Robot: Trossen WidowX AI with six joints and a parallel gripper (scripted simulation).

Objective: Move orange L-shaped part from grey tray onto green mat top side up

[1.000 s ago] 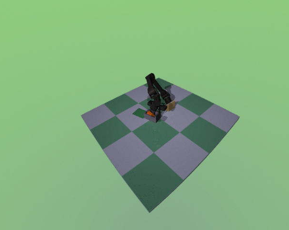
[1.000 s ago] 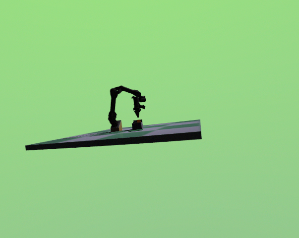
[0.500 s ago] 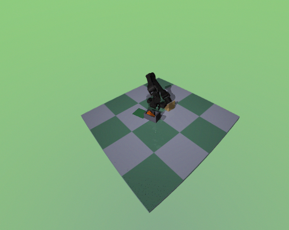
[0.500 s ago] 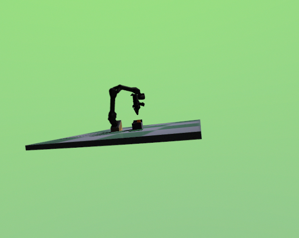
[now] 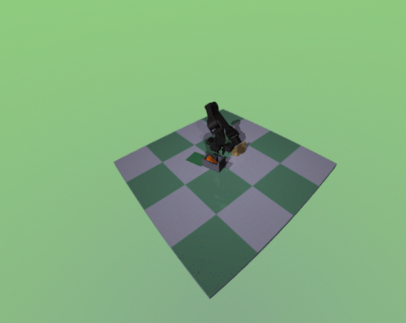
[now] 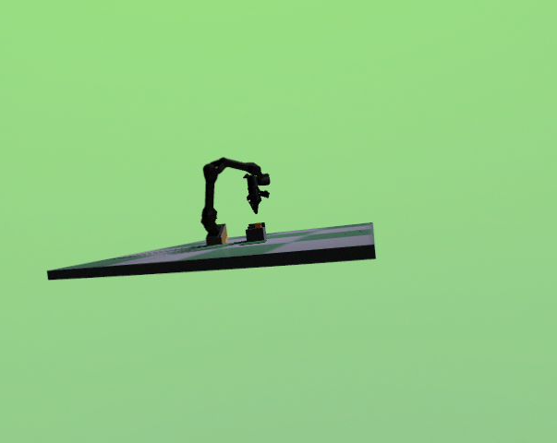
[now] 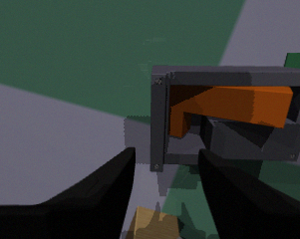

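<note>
Right now the orange L-shaped part is 1 cm ahead of my gripper tip, 4 cm to the right of it and 10 cm below it. Also, from my gripper tip: green mat: 6 cm ahead, 21 cm to the right, 16 cm below.
</note>
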